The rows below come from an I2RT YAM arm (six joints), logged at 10 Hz.
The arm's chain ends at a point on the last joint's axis. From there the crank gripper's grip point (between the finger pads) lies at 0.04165 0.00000 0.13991 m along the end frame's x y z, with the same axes.
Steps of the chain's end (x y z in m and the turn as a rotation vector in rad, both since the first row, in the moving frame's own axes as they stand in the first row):
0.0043, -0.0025, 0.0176, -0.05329, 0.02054, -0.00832
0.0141, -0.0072, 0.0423, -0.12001, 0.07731, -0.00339
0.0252, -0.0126, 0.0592, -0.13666, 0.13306, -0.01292
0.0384, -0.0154, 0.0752, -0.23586, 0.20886, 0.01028
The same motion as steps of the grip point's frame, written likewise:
0.0072, 0.0046, 0.0165, -0.05329, 0.02054, -0.00832
0.0248, 0.0092, 0.0377, -0.12001, 0.07731, -0.00339
0.0435, 0.0054, 0.0512, -0.13666, 0.13306, -0.01292
0.0661, 0.0166, 0.0597, -0.23586, 0.20886, 0.01028

